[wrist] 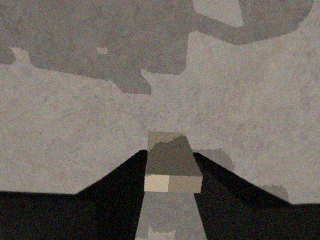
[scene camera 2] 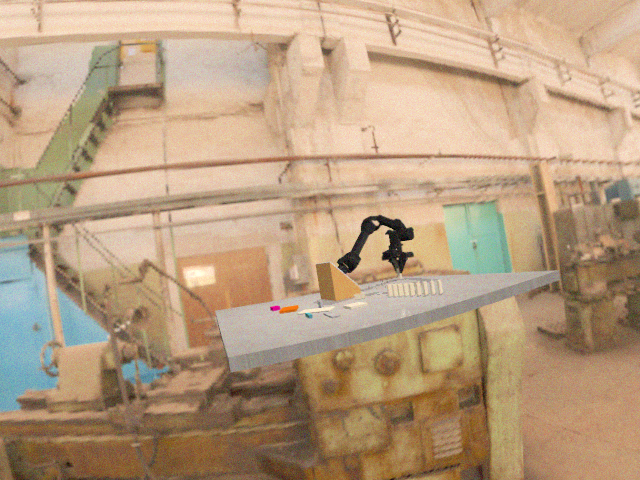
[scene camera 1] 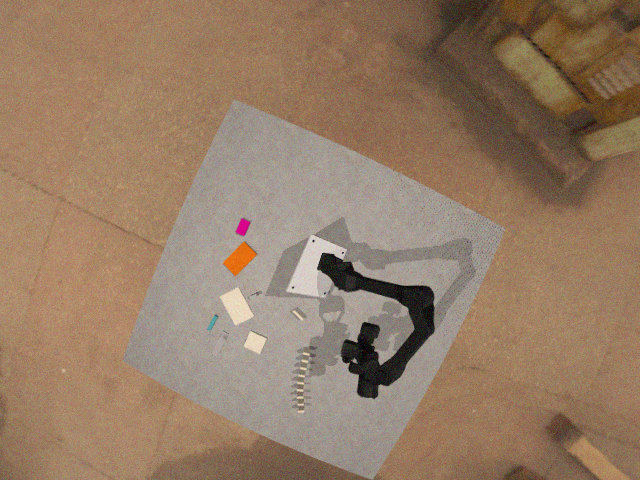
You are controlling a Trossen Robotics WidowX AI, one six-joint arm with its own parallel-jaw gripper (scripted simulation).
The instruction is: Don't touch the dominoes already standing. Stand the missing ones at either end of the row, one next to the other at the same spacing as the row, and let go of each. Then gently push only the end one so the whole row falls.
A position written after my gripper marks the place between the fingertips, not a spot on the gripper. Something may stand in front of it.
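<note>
My gripper (scene camera 1: 360, 339) is visible, and the wrist view also has the gripper (wrist: 168, 158). Cream card (scene camera 1: 239, 310) visible; in the wrist view the card is out of frame.
</note>
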